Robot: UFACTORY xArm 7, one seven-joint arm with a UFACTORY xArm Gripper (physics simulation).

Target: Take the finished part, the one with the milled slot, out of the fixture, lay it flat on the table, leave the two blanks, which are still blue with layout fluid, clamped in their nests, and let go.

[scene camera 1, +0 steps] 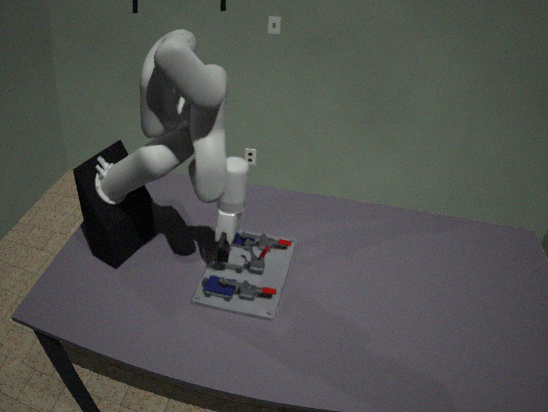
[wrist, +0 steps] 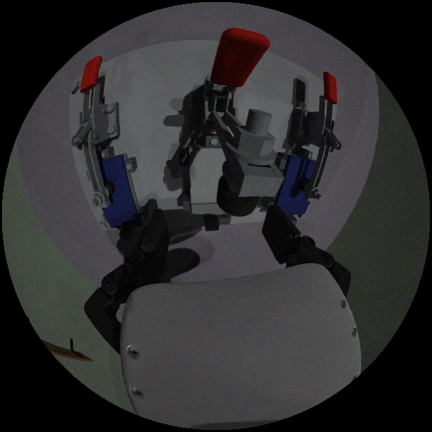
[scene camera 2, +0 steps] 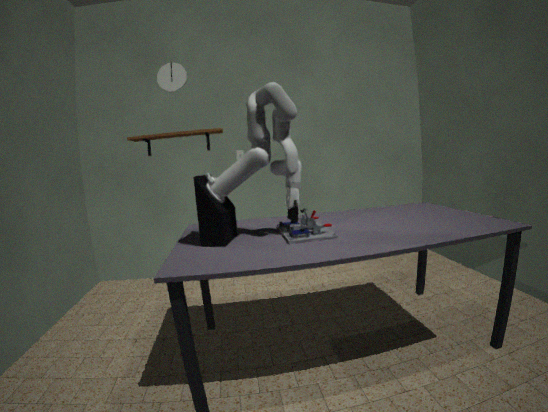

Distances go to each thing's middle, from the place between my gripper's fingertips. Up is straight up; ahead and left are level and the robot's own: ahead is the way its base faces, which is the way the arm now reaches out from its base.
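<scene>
My gripper's sitting 4 cm above the finished part (wrist: 205, 163) and 2 cm short of it. Going by their middles, that finished part is the nearest to my gripper of the things named here. There's also the fixture plate (scene camera 1: 277, 262), and counting from my hand it's 6 cm ahead, 6 cm below and 1 cm to the right.
</scene>
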